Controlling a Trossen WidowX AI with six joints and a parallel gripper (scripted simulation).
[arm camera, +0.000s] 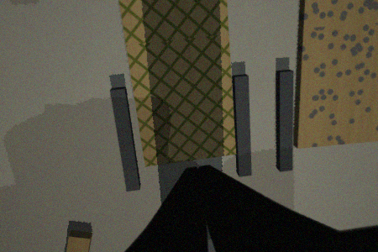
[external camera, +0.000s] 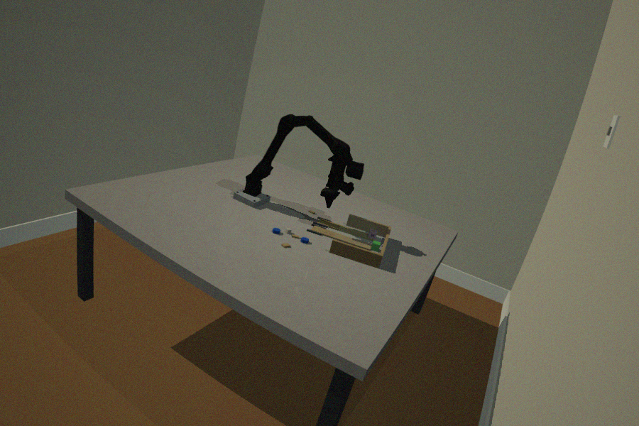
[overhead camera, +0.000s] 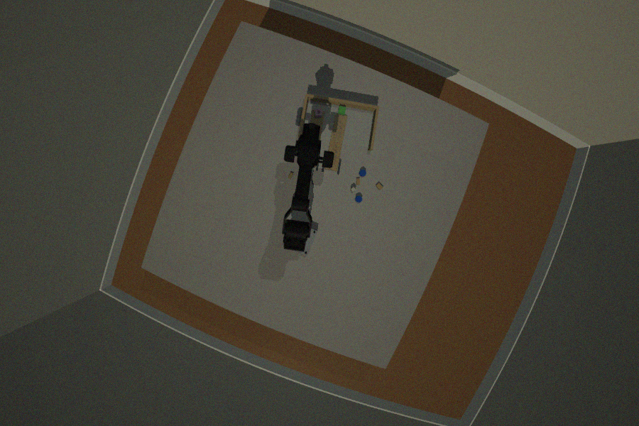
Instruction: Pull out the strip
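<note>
The strip lies 100 mm ahead of my gripper tip and 70 mm below it. Round my gripper tip: tan block (80 mm behind, 70 mm to the left, 70 mm below); labelled cube (210 mm ahead, 10 mm to the left, 50 mm below).
</note>
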